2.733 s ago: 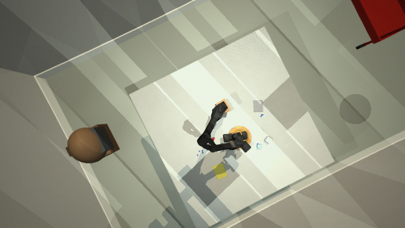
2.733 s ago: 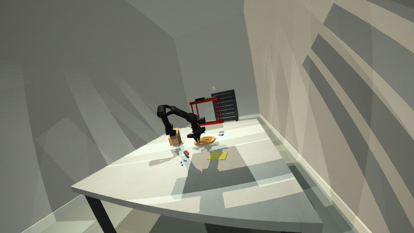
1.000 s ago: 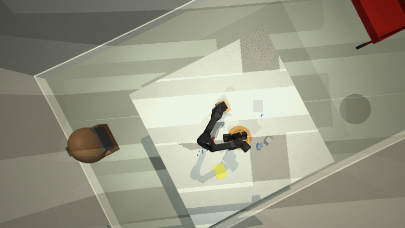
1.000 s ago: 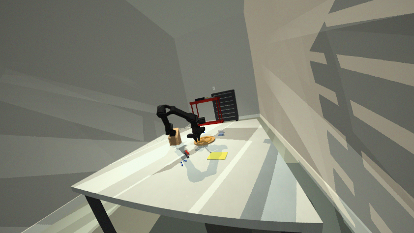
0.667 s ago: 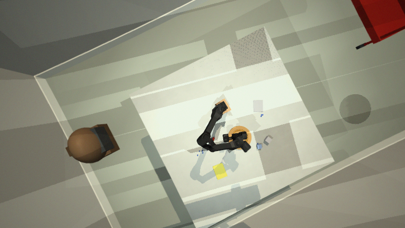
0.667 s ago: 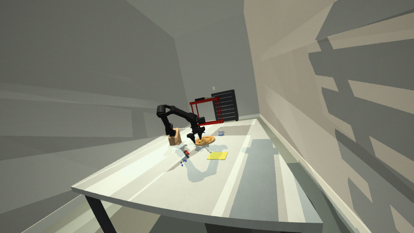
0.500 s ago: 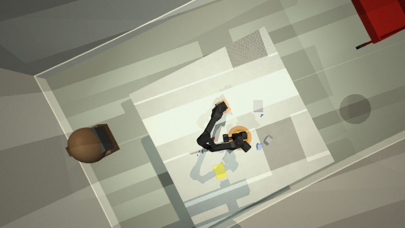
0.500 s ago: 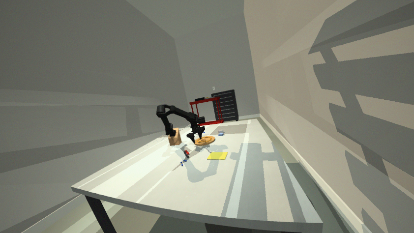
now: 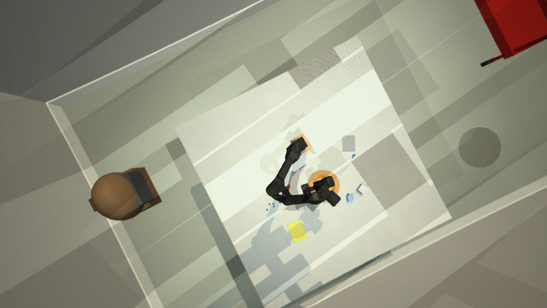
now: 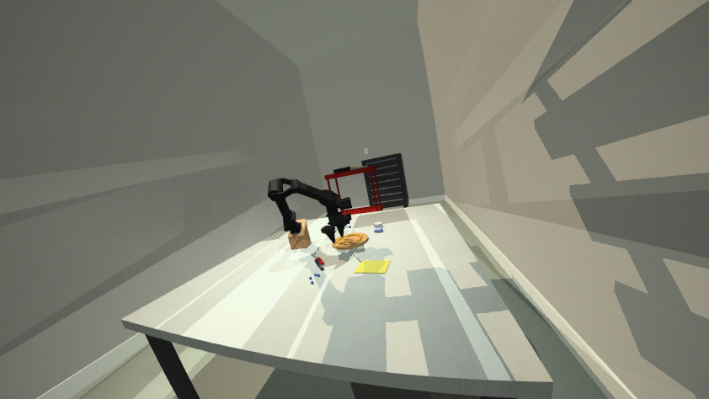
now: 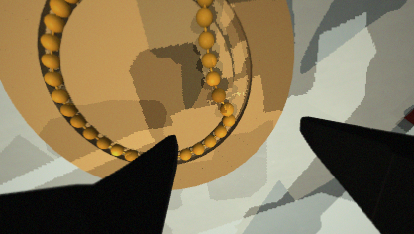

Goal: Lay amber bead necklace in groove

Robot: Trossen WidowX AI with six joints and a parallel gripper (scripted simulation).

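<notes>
The round bead board lies 50 mm to the left of my gripper tip, 50 mm ahead of it and 30 mm below it. From my gripper tip the other things lie so: light blue cube: 200 mm ahead, 150 mm to the left, 20 mm below; red-handled tool: 190 mm to the right, 40 mm behind, 30 mm below; white cube: 240 mm to the left, 190 mm ahead, 20 mm below.
</notes>
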